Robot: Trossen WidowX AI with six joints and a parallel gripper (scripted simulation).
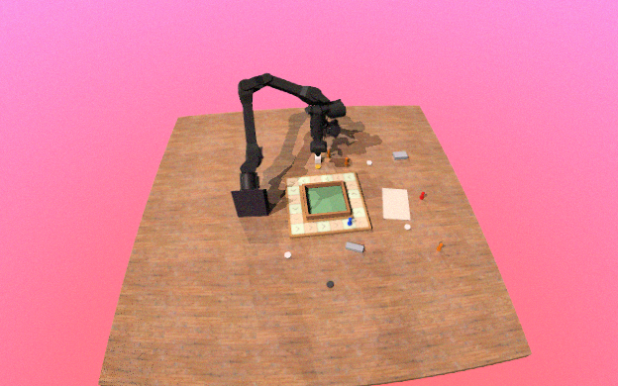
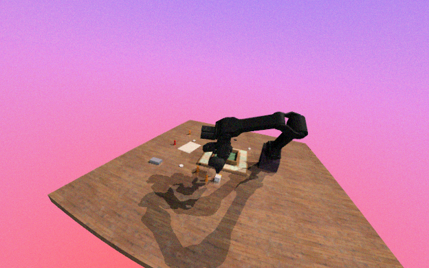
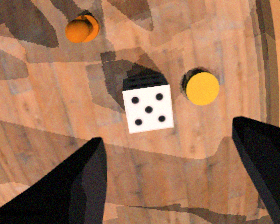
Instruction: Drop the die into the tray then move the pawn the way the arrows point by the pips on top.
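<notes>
Now: the die 10 mm to the left of my gripper tip and 50 mm below it. Round my gripper tip: white card: 250 mm ahead, 280 mm to the right, 60 mm below; then blue pawn: 50 mm ahead, 340 mm to the right, 30 mm below; then yellow disc: 10 mm behind, 30 mm to the right, 60 mm below.
</notes>
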